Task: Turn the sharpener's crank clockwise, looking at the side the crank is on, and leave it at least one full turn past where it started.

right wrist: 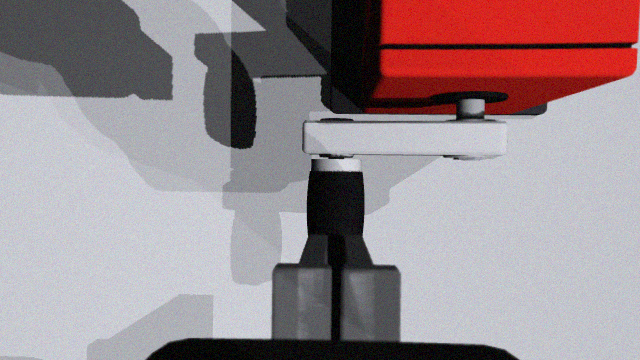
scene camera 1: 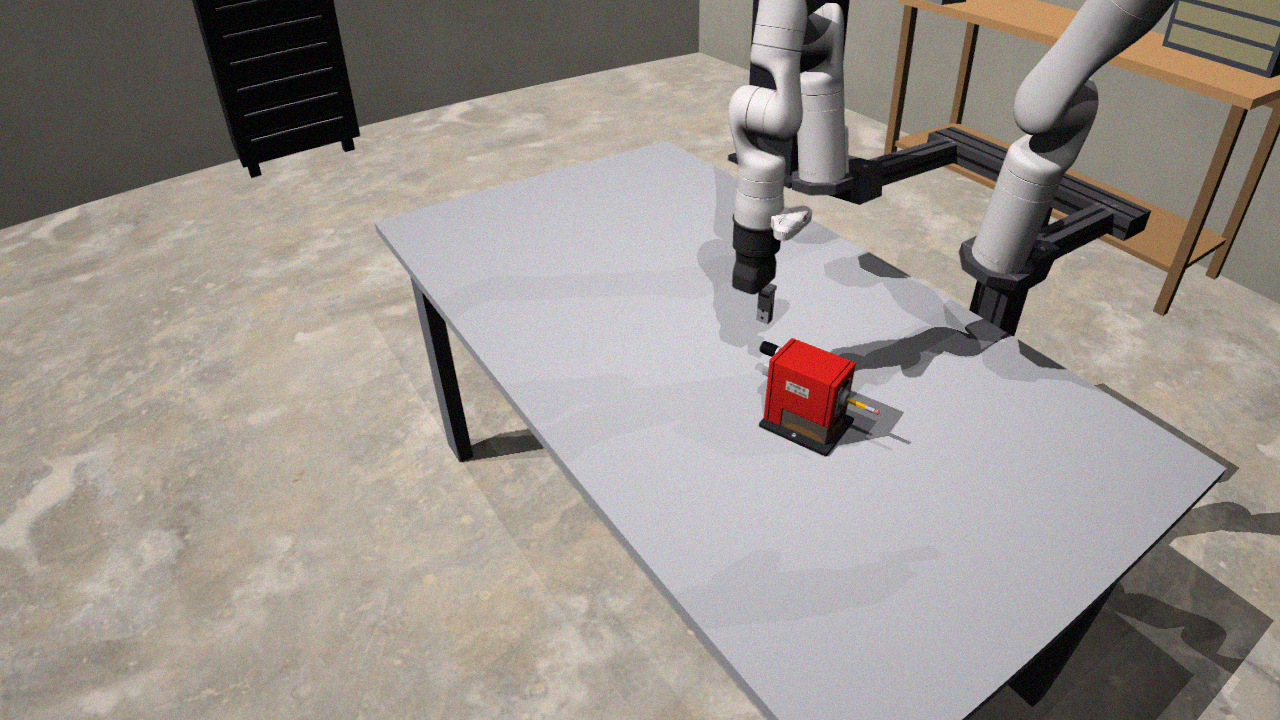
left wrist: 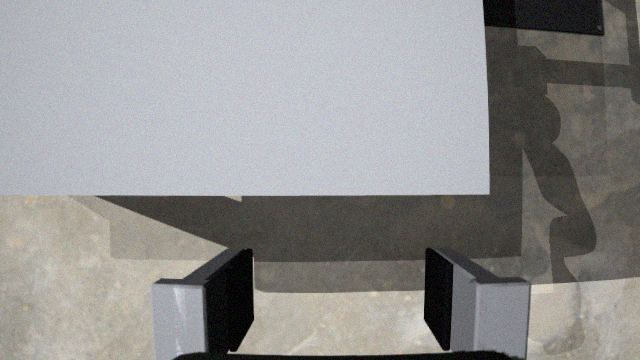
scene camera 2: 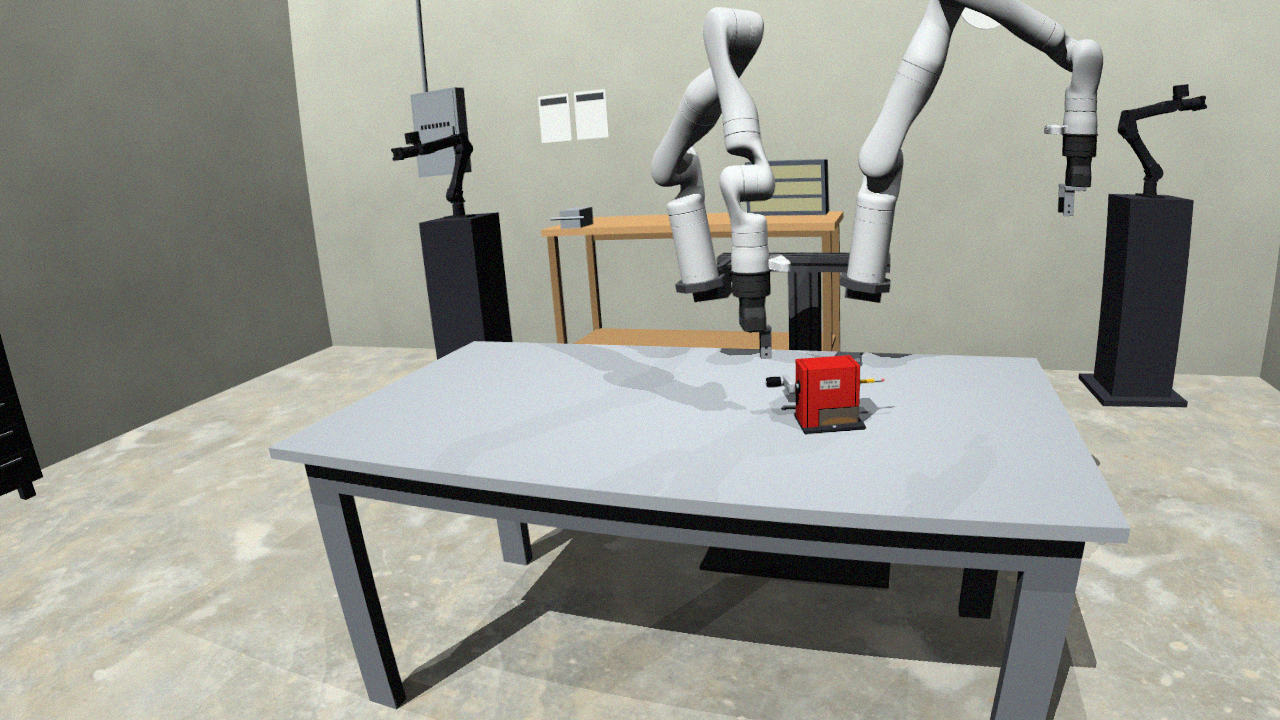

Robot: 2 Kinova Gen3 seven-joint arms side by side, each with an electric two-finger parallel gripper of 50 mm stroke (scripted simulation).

Labels:
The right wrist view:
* right gripper: 334, 271
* black knob: 335, 197
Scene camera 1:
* right gripper: 764, 320
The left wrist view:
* left gripper: 339, 286
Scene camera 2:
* left gripper: 1065, 214
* right gripper: 765, 357

